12 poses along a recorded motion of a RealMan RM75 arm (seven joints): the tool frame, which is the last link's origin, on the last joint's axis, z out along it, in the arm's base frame.
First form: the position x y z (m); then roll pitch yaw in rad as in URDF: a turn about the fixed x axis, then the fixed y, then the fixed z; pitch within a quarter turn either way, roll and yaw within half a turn.
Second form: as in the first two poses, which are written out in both.
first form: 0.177, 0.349, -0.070, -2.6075, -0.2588, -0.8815
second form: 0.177, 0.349, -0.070, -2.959, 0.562, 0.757
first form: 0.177, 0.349, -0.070, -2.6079, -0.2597, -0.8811
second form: 0.177, 0.349, -0.070, -2.960, 0.562, 0.757
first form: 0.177, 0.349, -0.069, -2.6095, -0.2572, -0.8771
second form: 0.177, 0.349, -0.069, -2.957, 0.559, 0.753
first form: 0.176, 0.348, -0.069, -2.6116, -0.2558, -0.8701
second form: 0.176, 0.348, -0.069, -2.953, 0.555, 0.747
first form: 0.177, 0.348, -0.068, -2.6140, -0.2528, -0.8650
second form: 0.177, 0.348, -0.068, -2.950, 0.551, 0.742
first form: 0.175, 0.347, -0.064, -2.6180, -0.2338, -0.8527
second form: 0.175, 0.347, -0.064, -2.934, 0.533, 0.733
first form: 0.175, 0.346, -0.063, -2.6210, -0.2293, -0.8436
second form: 0.175, 0.346, -0.063, -2.928, 0.527, 0.724
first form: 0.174, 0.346, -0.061, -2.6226, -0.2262, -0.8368
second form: 0.174, 0.346, -0.061, -2.923, 0.522, 0.718
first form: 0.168, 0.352, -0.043, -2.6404, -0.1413, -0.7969
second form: 0.168, 0.352, -0.043, -2.864, 0.444, 0.698
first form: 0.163, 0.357, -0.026, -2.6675, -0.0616, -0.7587
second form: 0.163, 0.357, -0.026, -2.822, 0.362, 0.685
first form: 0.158, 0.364, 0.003, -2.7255, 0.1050, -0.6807
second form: 0.158, 0.364, 0.003, -2.751, 0.181, 0.667
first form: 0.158, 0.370, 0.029, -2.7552, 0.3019, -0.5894
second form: 0.158, 0.370, 0.029, -2.656, -0.019, 0.654
